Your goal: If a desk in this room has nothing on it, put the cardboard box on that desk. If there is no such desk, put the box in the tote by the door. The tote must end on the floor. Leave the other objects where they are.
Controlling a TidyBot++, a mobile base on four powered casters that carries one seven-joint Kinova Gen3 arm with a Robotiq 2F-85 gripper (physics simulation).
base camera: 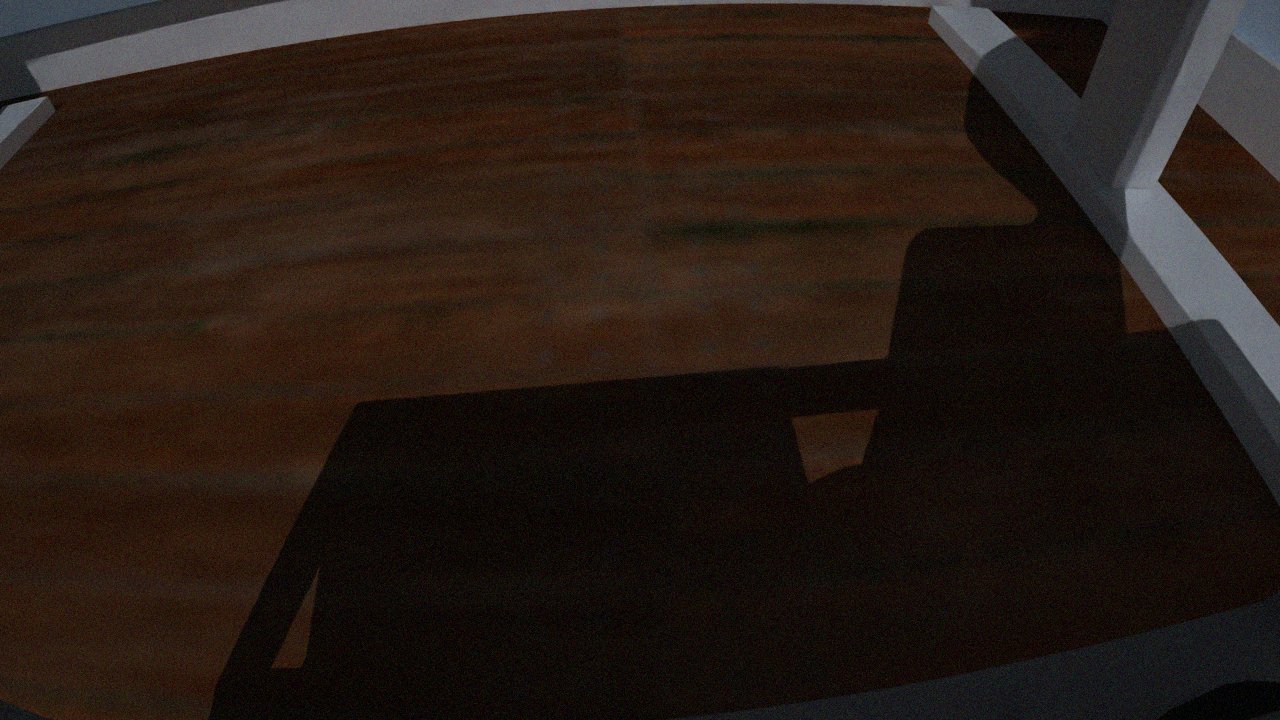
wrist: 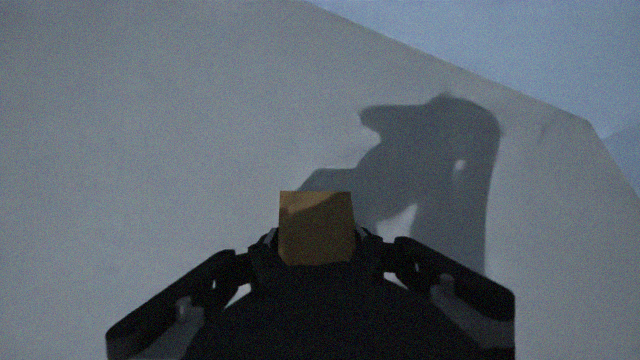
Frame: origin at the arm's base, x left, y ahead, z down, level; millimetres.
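Seen in the pictures: gripper, fingertip midpoint: (wrist: 314,235).
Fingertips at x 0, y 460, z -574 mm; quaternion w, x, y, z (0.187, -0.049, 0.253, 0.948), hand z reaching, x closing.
Note:
Pixels of each thing's middle, then the offset from my fingertips to it. "pt": a spot on its surface instead. Level surfaces: height alone.
- cardboard box at the middle of its body: (wrist: 314,251) dx -3, dy -14, dz -5 mm
- pale grey desk top at its surface level: dz +21 mm
- white upright leg at a spot on its surface: (base camera: 1136,98) pt dx -415, dy +73, dz +865 mm
- wooden floor at its surface level: dz +971 mm
The cardboard box (wrist: 316,220), small and orange-brown, is between the two black fingers in the wrist view. My gripper (wrist: 314,235) is shut on it, with a finger against each side. Behind the box is a pale grey desk top (wrist: 150,125), with a slanting far edge and a corner at the right. Whether the box touches the desk top cannot be told. No other object shows on the visible part of this desk top. The tote does not show in either view.
In the base view, a white upright leg (base camera: 1136,98) stands on a long foot bar (base camera: 1190,268) at the right. Part of another white bar (base camera: 22,120) shows at the far left. A white baseboard (base camera: 358,31) runs along the back. Dark shadows lie across the wooden floor (base camera: 447,268).

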